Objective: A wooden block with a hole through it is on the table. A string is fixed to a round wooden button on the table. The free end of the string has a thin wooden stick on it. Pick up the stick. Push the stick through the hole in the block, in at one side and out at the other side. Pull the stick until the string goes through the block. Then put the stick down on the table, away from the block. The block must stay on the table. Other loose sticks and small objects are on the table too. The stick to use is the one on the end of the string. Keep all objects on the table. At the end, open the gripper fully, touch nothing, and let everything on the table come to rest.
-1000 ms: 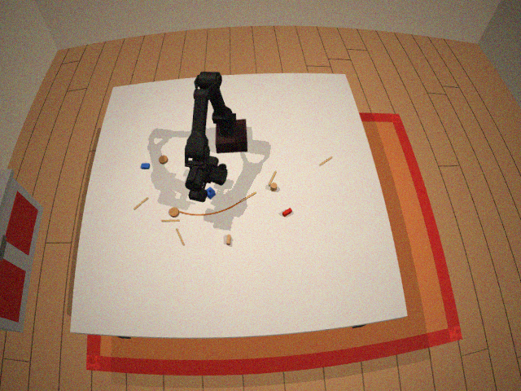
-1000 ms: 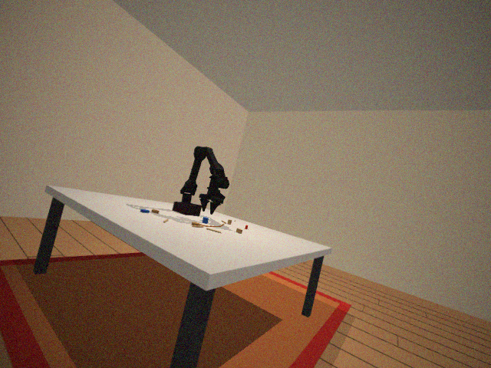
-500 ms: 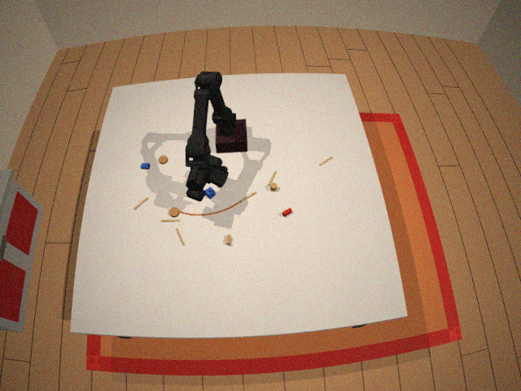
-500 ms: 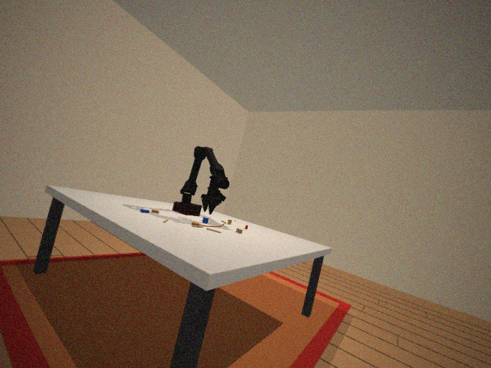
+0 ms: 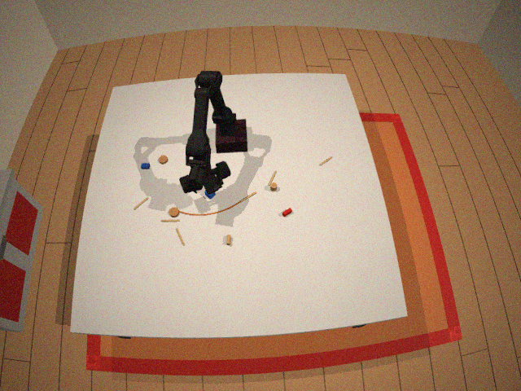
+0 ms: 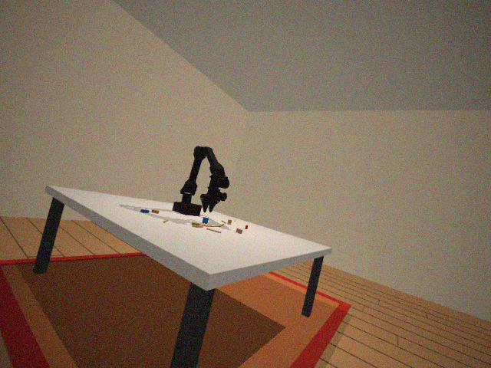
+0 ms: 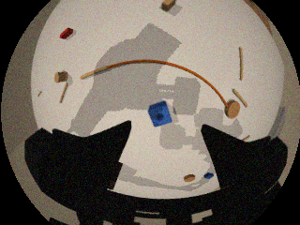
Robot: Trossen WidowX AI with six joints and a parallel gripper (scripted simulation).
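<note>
Now: the blue cube 50 mm below my gripper tip, 10 mm to the left of it and 10 mm behind it. The rest, counted from my gripper tip: thin stick (150 mm to the left, 60 mm below); then red piece (310 mm to the left, 50 mm below, 50 mm ahead); then wooden block (180 mm ahead, 100 mm to the left, 50 mm below).
</note>
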